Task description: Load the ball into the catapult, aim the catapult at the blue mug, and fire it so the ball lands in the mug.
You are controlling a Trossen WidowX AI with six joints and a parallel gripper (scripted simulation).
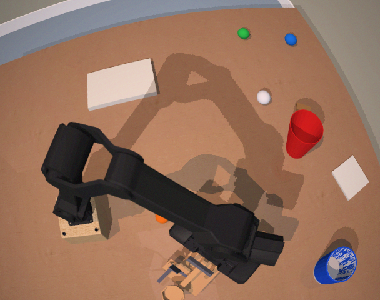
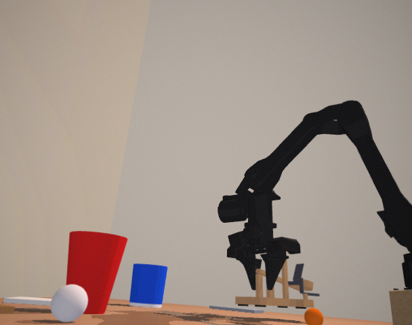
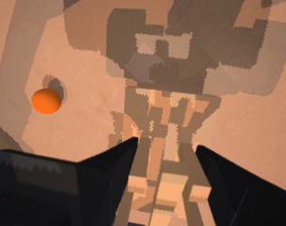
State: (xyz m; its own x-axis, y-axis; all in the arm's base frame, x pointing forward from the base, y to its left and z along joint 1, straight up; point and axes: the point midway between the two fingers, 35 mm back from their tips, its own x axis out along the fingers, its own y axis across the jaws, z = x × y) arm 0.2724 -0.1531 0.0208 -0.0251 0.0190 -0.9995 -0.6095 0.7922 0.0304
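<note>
The catapult upright frame is 3 cm behind my gripper tip, 3 cm to the right of it and 5 cm above it. Round my gripper tip: blue mug 28 cm ahead, 13 cm to the right, 3 cm below; orange ball 8 cm behind, 12 cm to the left, 4 cm below; catapult 6 cm behind, 3 cm to the right, 2 cm above.
</note>
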